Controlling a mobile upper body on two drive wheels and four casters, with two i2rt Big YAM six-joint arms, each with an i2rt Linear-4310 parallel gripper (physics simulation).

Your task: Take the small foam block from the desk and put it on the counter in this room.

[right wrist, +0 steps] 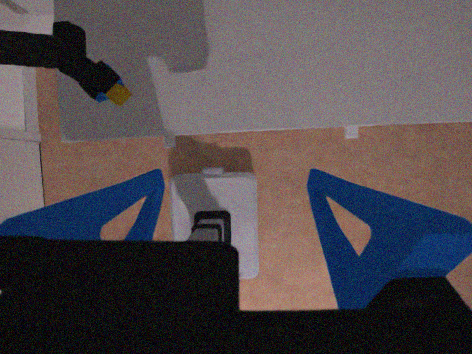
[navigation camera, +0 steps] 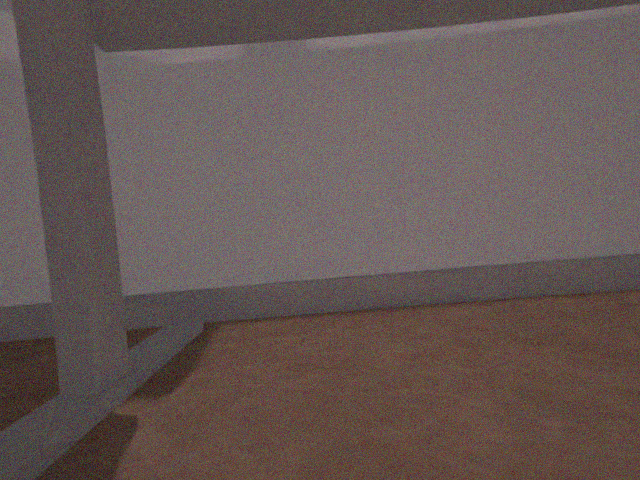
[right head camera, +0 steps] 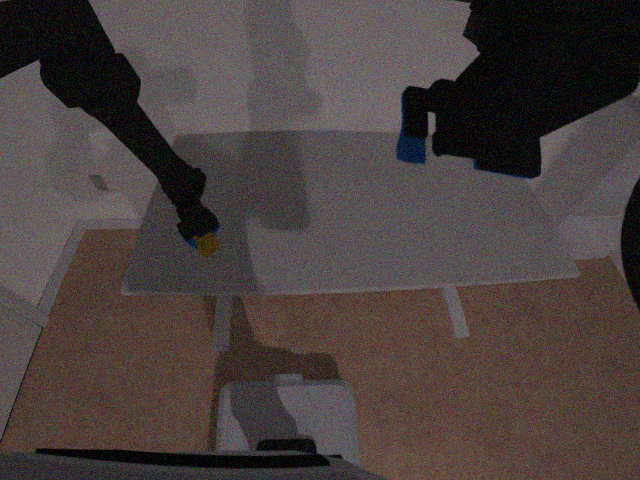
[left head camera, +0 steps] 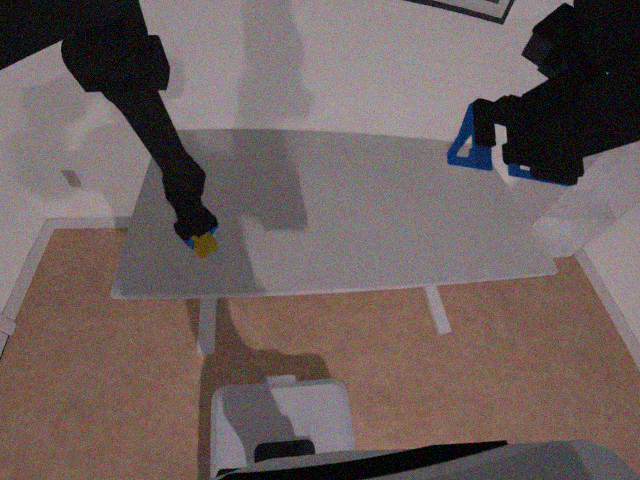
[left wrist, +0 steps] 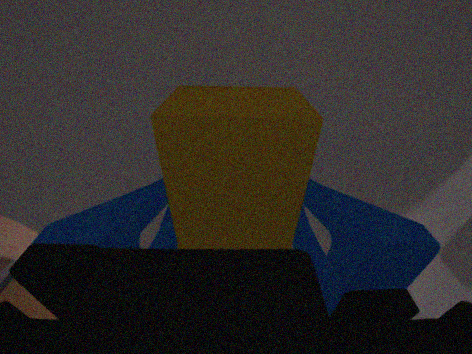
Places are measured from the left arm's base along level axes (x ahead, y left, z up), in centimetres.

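Pixels of known places: left gripper, fingertip midpoint: (right wrist: 116, 90) (right head camera: 204, 242) (left head camera: 200, 242) (left wrist: 235, 178); right gripper, fingertip midpoint: (right wrist: 235, 177) (right head camera: 437, 158) (left head camera: 480, 164).
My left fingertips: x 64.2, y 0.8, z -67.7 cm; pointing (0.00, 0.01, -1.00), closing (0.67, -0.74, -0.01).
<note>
Behind a point stands the place of what it marks.
The small yellow foam block (left head camera: 205, 245) @[z -64.5, x 60.9, y -1.5 cm] (right head camera: 208, 244) @[z -64.6, x 61.3, y -1.6 cm] (left wrist: 236, 175) @[z -64.5, x 66.1, y 2.4 cm] (right wrist: 119, 94) @[z -64.5, x 61.7, y -2.2 cm] is at the left part of the grey desk (left head camera: 361, 222) @[z -69.0, x 72.7, y -50.4 cm] (right head camera: 372, 222) @[z -69.0, x 72.6, y -52.7 cm] (right wrist: 300, 60) @[z -69.0, x 70.9, y -62.7 cm]. My left gripper (left head camera: 200, 238) @[z -67.7, x 64.2, y 0.8 cm] (right head camera: 204, 238) @[z -67.7, x 64.2, y 0.8 cm] (left wrist: 235, 178) @[z -67.7, x 64.2, y 0.8 cm] (right wrist: 116, 90) @[z -67.7, x 64.2, y 0.8 cm] is shut on the block, with a blue finger against each side. Whether the block touches the desk top is hard to tell. My right gripper (right wrist: 235, 177) @[z -12.2, x 36.1, y -44.1 cm] is open and empty, high over the right side of the desk. The counter cannot be made out in these views.
A light chair (left head camera: 320, 413) (right head camera: 328, 413) (right wrist: 245, 225) stands at the desk's front edge. Walls rise behind and beside the desk. A desk leg (navigation camera: 77, 206) @[z -112.9, x 81.9, y 9.3 cm] with a slanting foot (navigation camera: 103, 392) shows at the left of the navigation view. A picture frame (left head camera: 454, 11) @[z -12.7, x 126.9, y -84.2 cm] hangs at the back.
</note>
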